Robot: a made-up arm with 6 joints. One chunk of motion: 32 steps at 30 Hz.
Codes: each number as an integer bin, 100 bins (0 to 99) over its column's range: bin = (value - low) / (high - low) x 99, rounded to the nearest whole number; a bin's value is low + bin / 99 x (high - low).
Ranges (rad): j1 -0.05..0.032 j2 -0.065..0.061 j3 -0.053..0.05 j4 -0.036..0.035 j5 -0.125..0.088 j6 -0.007..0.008
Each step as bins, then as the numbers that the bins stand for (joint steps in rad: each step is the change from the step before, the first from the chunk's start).
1 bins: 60 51 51 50 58 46
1 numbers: -0.00030 -0.00009 0.00006 -0.00014 -0.00021 -0.00003
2 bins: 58 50 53 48 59 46
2 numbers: -0.00196 -0.00136 0.00214 -0.00158 0.00194 -0.00003
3 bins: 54 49 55 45 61 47
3 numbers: -0.00527 -0.00264 0.00422 -0.00373 0.00624 0.00012
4 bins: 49 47 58 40 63 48
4 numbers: -0.00941 -0.00518 0.00734 -0.00731 0.01055 0.00027
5 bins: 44 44 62 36 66 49
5 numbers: -0.01356 -0.00900 0.01151 -0.01018 0.01700 0.00042
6 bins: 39 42 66 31 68 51
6 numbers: -0.01770 -0.01155 0.01567 -0.01377 0.02130 0.00073
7 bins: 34 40 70 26 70 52
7 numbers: -0.02184 -0.01409 0.01983 -0.01735 0.02561 0.00088
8 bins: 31 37 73 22 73 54
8 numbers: -0.02432 -0.01791 0.02295 -0.02022 0.03206 0.00118
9 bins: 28 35 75 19 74 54
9 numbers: -0.02681 -0.02045 0.02503 -0.02237 0.03421 0.00118
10 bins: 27 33 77 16 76 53
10 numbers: -0.02764 -0.02300 0.02711 -0.02453 0.03852 0.00103
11 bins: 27 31 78 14 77 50
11 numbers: -0.02764 -0.02555 0.02815 -0.02596 0.04067 0.00058
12 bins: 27 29 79 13 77 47
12 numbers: -0.02764 -0.02809 0.02919 -0.02668 0.04067 0.00012
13 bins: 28 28 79 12 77 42
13 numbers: -0.02681 -0.02936 0.02919 -0.02739 0.04067 -0.00064
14 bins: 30 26 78 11 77 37
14 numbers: -0.02515 -0.03191 0.02815 -0.02811 0.04067 -0.00139
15 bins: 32 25 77 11 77 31
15 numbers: -0.02349 -0.03318 0.02711 -0.02811 0.04067 -0.00230
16 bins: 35 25 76 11 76 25
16 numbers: -0.02101 -0.03318 0.02607 -0.02811 0.03852 -0.00321
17 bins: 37 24 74 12 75 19
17 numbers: -0.01935 -0.03445 0.02399 -0.02739 0.03636 -0.00412
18 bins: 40 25 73 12 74 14
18 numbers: -0.01687 -0.03318 0.02295 -0.02739 0.03421 -0.00488
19 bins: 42 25 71 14 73 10
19 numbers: -0.01521 -0.03318 0.02087 -0.02596 0.03206 -0.00548
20 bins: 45 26 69 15 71 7
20 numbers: -0.01273 -0.03191 0.01879 -0.02524 0.02776 -0.00594
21 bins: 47 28 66 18 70 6
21 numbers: -0.01107 -0.02936 0.01567 -0.02309 0.02561 -0.00609
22 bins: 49 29 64 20 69 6
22 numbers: -0.00941 -0.02809 0.01359 -0.02166 0.02345 -0.00609
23 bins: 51 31 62 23 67 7
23 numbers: -0.00776 -0.02555 0.01151 -0.01951 0.01915 -0.00594
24 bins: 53 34 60 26 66 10
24 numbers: -0.00610 -0.02173 0.00942 -0.01735 0.01700 -0.00548
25 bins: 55 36 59 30 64 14
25 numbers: -0.00444 -0.01918 0.00838 -0.01448 0.01270 -0.00488
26 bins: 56 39 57 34 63 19
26 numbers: -0.00362 -0.01536 0.00630 -0.01162 0.01055 -0.00412
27 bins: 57 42 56 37 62 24
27 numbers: -0.00279 -0.01155 0.00526 -0.00946 0.00839 -0.00336
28 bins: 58 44 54 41 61 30
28 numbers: -0.00196 -0.00900 0.00318 -0.00660 0.00624 -0.00245
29 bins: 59 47 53 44 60 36
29 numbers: -0.00113 -0.00518 0.00214 -0.00444 0.00409 -0.00155
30 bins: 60 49 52 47 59 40
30 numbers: -0.00030 -0.00264 0.00110 -0.00229 0.00194 -0.00094
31 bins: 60 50 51 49 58 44
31 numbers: -0.00030 -0.00136 0.00006 -0.00086 -0.00021 -0.00033
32 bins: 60 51 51 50 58 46
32 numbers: -0.00030 -0.00009 0.00006 -0.00014 -0.00021 -0.00003
